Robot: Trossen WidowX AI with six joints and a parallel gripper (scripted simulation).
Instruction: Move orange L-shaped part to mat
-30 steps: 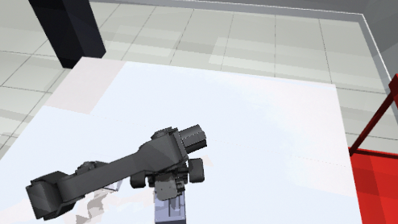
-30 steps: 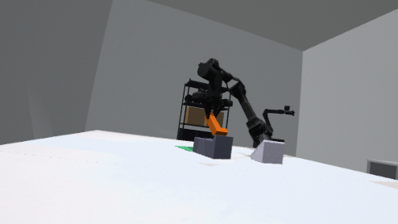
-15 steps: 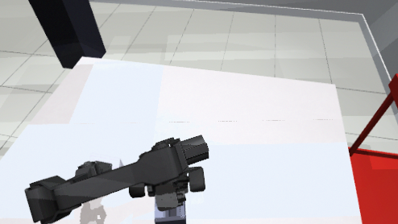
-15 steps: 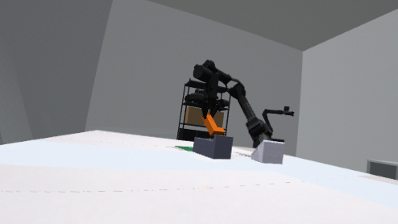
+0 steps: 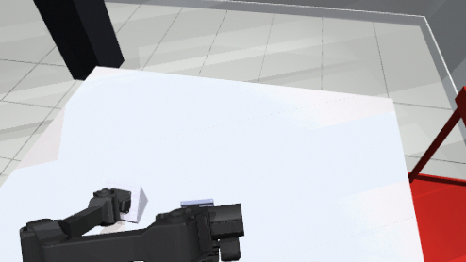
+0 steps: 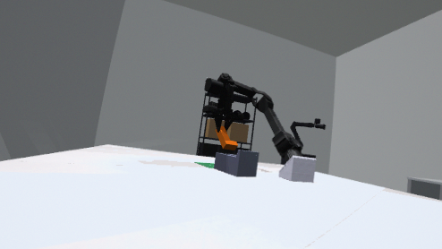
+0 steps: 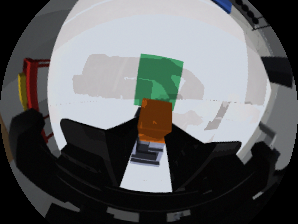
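The green mat lies 1 cm ahead of my gripper tip, 4 cm to the right of it and 16 cm below it. From my gripper tip the other things lie so: orange L-shaped part 2 cm behind, 3 cm to the left, 3 cm below.
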